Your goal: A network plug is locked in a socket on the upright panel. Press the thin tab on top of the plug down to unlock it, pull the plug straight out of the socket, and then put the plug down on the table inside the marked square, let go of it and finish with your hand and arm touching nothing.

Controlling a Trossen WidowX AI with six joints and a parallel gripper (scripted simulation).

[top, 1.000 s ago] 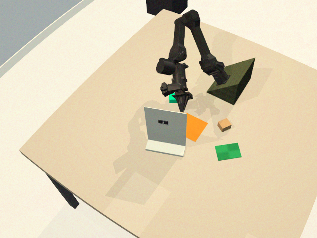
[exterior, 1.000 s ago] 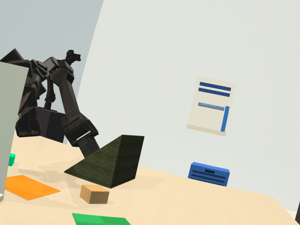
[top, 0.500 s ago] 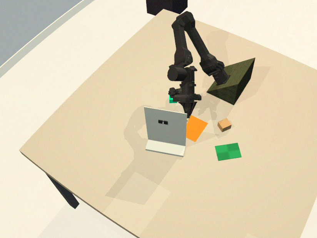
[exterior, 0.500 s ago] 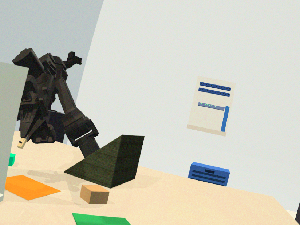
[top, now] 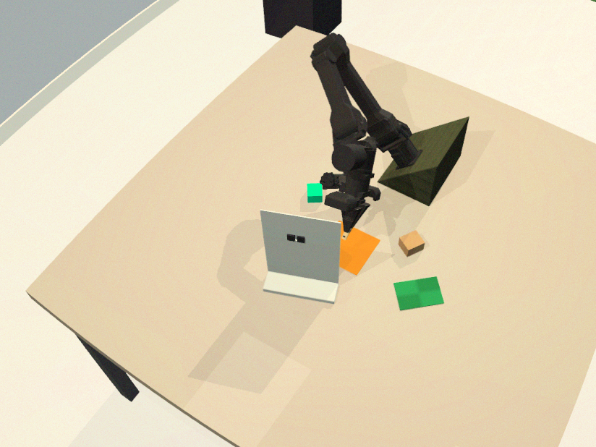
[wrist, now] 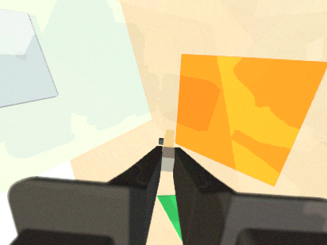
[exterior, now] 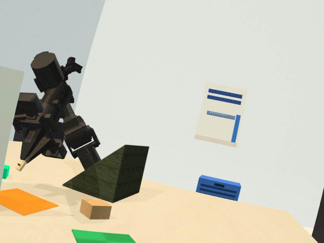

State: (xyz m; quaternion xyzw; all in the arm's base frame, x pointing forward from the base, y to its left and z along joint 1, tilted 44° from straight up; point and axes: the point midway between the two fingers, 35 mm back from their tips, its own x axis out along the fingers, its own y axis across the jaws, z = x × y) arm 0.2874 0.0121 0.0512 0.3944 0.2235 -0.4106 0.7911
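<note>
Right now the orange marked square is 8 cm below my gripper tip and 2 cm behind it. From my gripper tip the other things lie so: green block 16 cm to the right, 11 cm behind, 7 cm below; then upright panel 13 cm ahead, 5 cm to the right, 2 cm above; then network plug right at my gripper tip.
</note>
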